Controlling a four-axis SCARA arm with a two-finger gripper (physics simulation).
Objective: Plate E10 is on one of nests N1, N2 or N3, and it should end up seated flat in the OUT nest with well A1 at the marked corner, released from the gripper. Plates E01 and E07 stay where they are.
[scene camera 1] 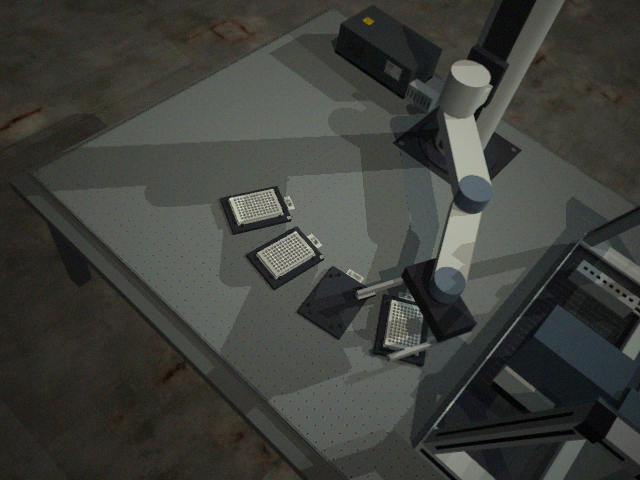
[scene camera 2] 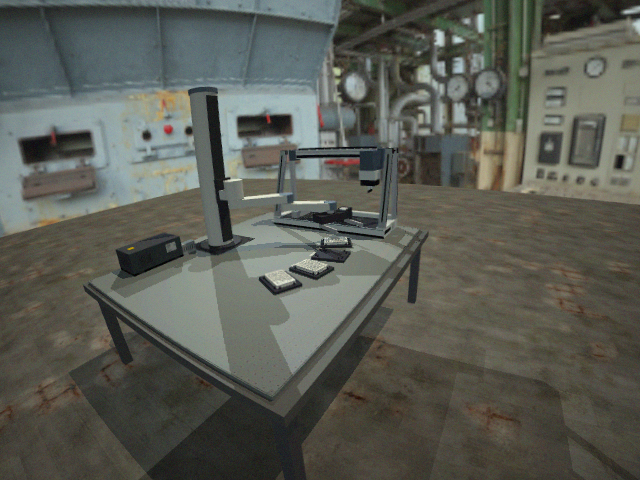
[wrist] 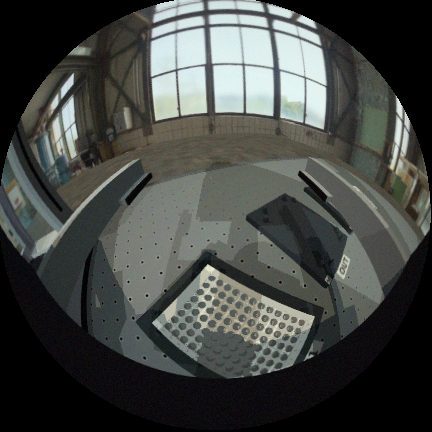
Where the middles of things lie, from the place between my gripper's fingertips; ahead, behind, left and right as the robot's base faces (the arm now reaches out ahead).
My gripper is now 110 mm past the well plate (scene camera 1: 404, 323), 40 mm to the right of it and 90 mm above it. Also, from my hand: N1 tray (scene camera 1: 378, 349): 110 mm behind, 40 mm to the left, 100 mm below; OUT holder (scene camera 1: 332, 306): 50 mm behind, 120 mm to the right, 100 mm below.
